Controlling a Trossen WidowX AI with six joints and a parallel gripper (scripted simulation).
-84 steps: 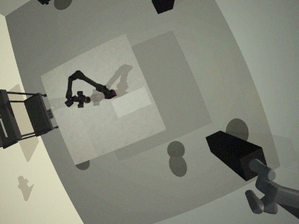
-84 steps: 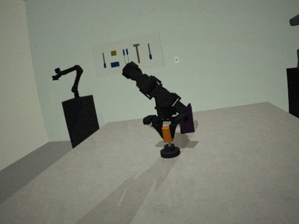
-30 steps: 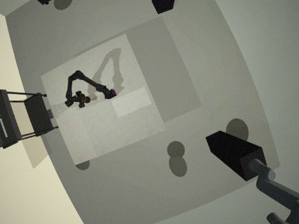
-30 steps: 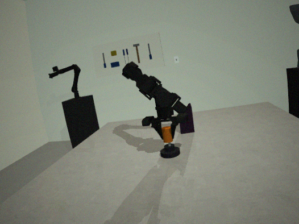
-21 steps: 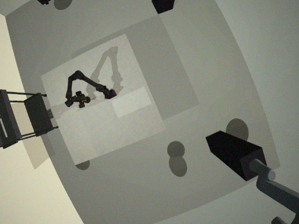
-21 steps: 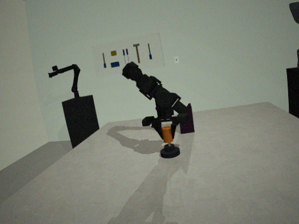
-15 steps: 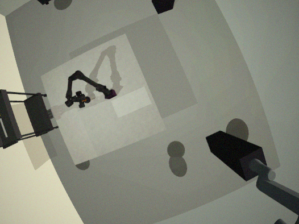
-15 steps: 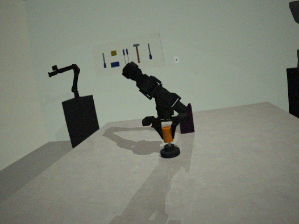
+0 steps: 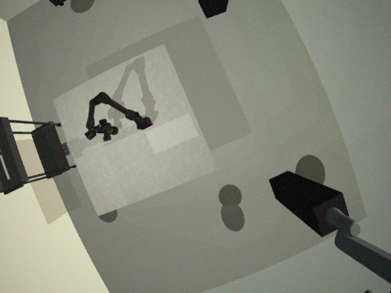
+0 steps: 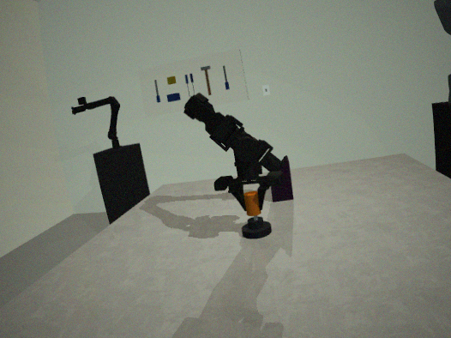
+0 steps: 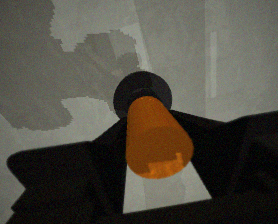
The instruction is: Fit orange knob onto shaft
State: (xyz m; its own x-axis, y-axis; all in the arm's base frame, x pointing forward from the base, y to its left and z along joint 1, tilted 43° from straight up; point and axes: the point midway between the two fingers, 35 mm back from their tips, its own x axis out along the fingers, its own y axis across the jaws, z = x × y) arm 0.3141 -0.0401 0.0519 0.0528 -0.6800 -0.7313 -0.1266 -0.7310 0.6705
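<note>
Now: gripper tip 3 cm below the orange knob. From my gripper tip the other things lie so: round pedestal 4 cm below.
</note>
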